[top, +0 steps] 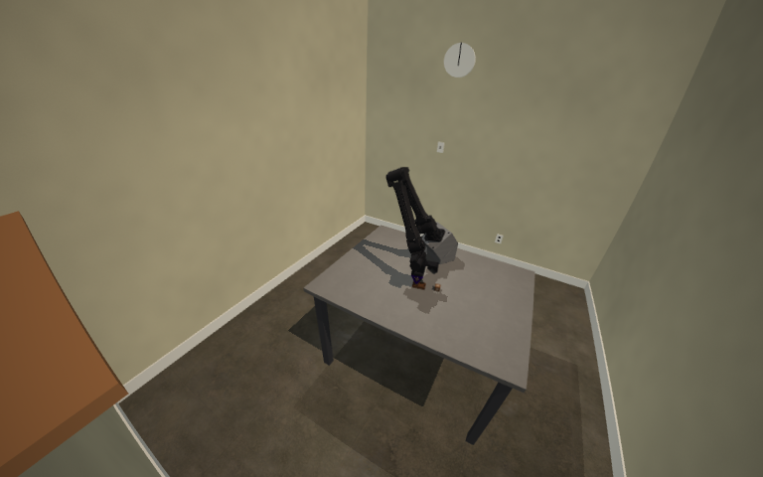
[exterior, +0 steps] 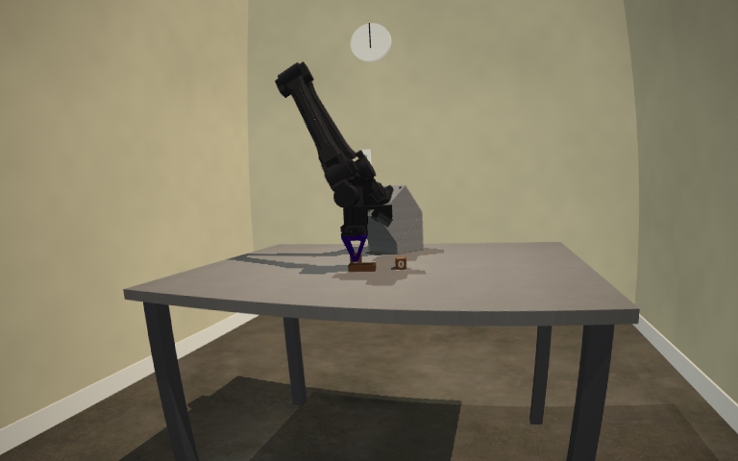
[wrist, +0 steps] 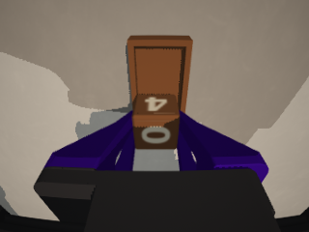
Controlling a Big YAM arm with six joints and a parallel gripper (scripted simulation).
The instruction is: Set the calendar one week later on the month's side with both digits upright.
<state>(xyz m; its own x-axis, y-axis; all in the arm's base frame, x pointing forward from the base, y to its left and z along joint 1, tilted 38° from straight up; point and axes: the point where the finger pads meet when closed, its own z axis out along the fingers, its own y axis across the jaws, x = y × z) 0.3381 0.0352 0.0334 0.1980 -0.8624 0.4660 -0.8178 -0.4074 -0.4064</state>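
My hand is 3 cm above the brown tray and 2 cm to the right of it.
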